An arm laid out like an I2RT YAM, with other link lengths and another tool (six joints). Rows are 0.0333 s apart.
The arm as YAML. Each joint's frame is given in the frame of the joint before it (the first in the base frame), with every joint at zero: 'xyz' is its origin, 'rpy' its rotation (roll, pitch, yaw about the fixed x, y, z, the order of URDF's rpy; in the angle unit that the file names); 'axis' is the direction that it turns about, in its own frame. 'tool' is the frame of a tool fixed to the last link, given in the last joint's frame.
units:
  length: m
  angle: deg
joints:
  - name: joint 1
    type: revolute
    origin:
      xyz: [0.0, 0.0, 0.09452]
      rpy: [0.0, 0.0, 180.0]
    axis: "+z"
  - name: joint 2
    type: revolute
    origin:
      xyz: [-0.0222, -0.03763, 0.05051]
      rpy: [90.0, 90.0, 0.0]
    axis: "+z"
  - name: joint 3
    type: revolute
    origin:
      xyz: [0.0, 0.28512, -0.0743]
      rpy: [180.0, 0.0, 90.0]
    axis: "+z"
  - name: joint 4
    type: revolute
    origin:
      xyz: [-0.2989, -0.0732, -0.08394]
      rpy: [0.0, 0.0, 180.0]
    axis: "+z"
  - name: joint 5
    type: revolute
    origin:
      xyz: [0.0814, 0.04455, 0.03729]
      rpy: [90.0, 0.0, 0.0]
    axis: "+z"
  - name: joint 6
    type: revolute
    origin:
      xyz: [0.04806, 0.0, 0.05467]
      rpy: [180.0, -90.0, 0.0]
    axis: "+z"
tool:
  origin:
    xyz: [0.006, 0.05, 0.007]
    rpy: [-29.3, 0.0, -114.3]
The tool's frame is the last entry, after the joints.
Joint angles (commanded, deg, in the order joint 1, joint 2, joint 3, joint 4, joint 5, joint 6), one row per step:
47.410, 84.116, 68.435, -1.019, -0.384, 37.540
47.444, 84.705, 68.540, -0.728, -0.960, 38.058
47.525, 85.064, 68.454, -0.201, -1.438, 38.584
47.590, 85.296, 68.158, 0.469, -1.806, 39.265
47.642, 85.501, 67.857, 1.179, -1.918, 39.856
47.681, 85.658, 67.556, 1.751, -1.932, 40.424
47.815, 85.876, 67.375, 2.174, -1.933, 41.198
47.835, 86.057, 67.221, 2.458, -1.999, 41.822
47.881, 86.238, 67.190, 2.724, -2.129, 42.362
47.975, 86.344, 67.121, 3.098, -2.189, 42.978
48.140, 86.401, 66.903, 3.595, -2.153, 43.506
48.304, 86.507, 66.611, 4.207, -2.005, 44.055
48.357, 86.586, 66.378, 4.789, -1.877, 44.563
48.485, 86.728, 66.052, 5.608, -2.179, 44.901
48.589, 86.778, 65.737, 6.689, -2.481, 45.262
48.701, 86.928, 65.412, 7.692, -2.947, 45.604
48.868, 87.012, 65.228, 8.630, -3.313, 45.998
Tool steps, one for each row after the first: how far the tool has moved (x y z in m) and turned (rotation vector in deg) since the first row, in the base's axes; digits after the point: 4 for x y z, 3 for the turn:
0.0012, 0.0022, -0.0023, 0.301, 0.622, 0.436
0.0015, 0.0037, -0.0038, 0.787, 1.047, 0.823
0.0017, 0.0047, -0.0057, 1.391, 1.520, 1.047
0.0022, 0.0056, -0.0074, 1.933, 1.833, 1.041
0.0026, 0.0061, -0.0091, 2.378, 2.168, 0.934
0.0028, 0.0073, -0.0106, 2.881, 2.714, 0.850
0.0034, 0.0078, -0.0120, 3.248, 3.214, 0.754
0.0038, 0.0086, -0.0125, 3.648, 3.600, 0.773
0.0038, 0.0092, -0.0125, 4.188, 3.929, 0.758
0.0032, 0.0100, -0.0131, 4.673, 4.161, 0.751
0.0029, 0.0109, -0.0143, 5.148, 4.387, 0.631
0.0031, 0.0113, -0.0150, 5.648, 4.546, 0.436
0.0025, 0.0122, -0.0164, 6.158, 4.639, 0.783
0.0018, 0.0127, -0.0163, 6.951, 4.505, 1.128
0.0010, 0.0136, -0.0172, 7.610, 4.524, 1.635
0.0000, 0.0145, -0.0167, 8.388, 4.467, 2.102

